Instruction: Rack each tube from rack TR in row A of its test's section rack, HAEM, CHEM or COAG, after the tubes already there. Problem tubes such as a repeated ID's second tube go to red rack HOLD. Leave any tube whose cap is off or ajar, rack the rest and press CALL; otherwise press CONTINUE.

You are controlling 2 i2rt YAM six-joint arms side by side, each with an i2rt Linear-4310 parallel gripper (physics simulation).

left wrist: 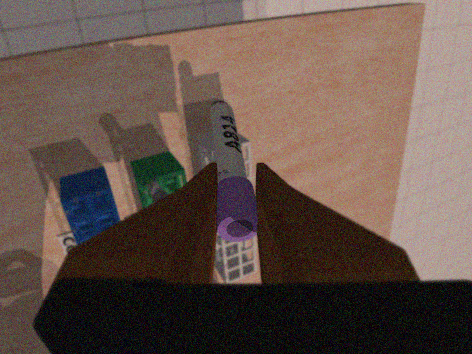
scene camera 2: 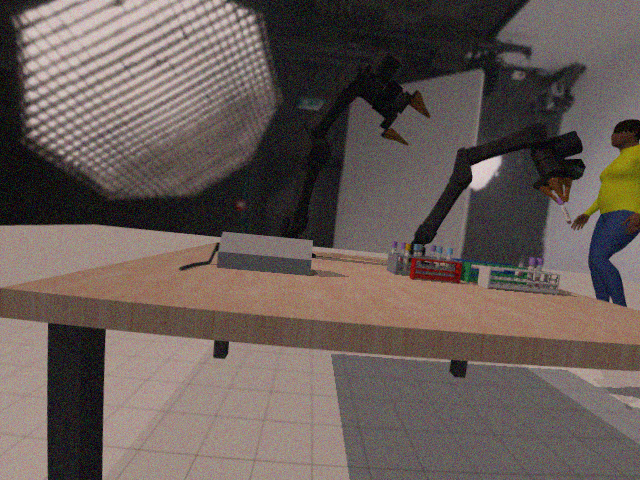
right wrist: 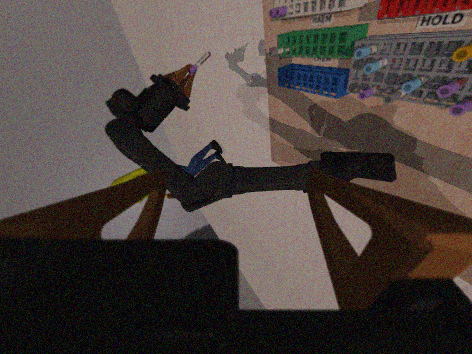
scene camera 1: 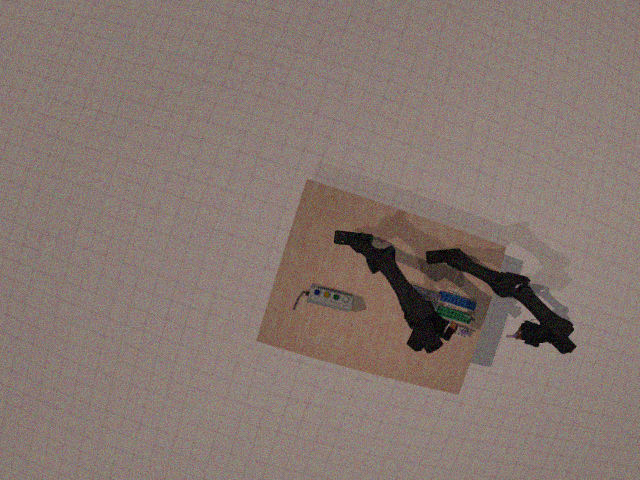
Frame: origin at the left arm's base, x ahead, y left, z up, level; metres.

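Seen in the pictures: left gripper, fingertip midpoint: (left wrist: 236, 177) (scene camera 2: 563, 203) (right wrist: 192, 67) (scene camera 1: 515, 336); right gripper, fingertip midpoint: (scene camera 2: 418, 131) (right wrist: 236, 177) (scene camera 1: 445, 321); left arm's base, origin of the base link: (right wrist: 353, 164) (scene camera 1: 443, 255); right arm's base, origin of the base link: (scene camera 1: 353, 239).
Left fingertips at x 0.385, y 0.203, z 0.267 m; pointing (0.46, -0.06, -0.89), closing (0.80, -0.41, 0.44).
Note:
Pixels of each thing's middle, then the offset from my left fingertips to it. "spot": a spot on its surface instead. Level surfaces: height alone.
- purple-capped tube, body centre: (left wrist: 227, 153) (right wrist: 200, 62) (scene camera 2: 564, 210) 0.006 m ahead, 0.004 m right, 0.024 m down
- Grey rack TR, surface spot: (scene camera 2: 393, 264) spot: 0.200 m back, 0.467 m right, 0.240 m down
- White rack HAEM, surface spot: (scene camera 2: 484, 277) spot: 0.024 m back, 0.297 m right, 0.239 m down
- Green rack CHEM, body centre: (left wrist: 172, 236) (right wrist: 316, 42) (scene camera 2: 495, 274) (scene camera 1: 452, 314) 0.065 m back, 0.186 m right, 0.238 m down
- Blue rack COAG, body centre: (left wrist: 108, 256) (right wrist: 312, 78) (scene camera 2: 481, 270) (scene camera 1: 457, 300) 0.136 m back, 0.153 m right, 0.238 m down
- button box, body centre: (scene camera 2: 267, 252) (scene camera 1: 329, 299) 0.222 m back, 0.847 m right, 0.225 m down
- table, its level: 0.266 m down
My left gripper (left wrist: 236, 177) (scene camera 2: 562, 196) (right wrist: 192, 67) is shut on a purple-capped tube (left wrist: 227, 140) (scene camera 2: 567, 212) marked A814, held tilted in the air beyond the table edge. My right gripper (scene camera 2: 418, 131) is open, empty and high above the table. Grey rack TR (scene camera 2: 393, 264) holds several tubes with light-blue, purple and yellow caps. White rack HAEM (scene camera 2: 484, 277) has purple-capped tubes (scene camera 2: 536, 261) (right wrist: 278, 12) at its end. Green rack CHEM (left wrist: 156, 162) (scene camera 1: 454, 314) has a grey-capped tube at its end. Blue rack COAG (left wrist: 82, 185) (scene camera 1: 457, 300) and red rack HOLD (scene camera 2: 435, 279) stand near.
A button box (scene camera 1: 330, 298) (scene camera 2: 265, 248) with a cable stands on the table (scene camera 1: 330, 330), away from the racks. A person (scene camera 2: 619, 175) in a yellow top stands beyond the table, behind the held tube in scene camera 2. The left arm's links cross the right wrist view.

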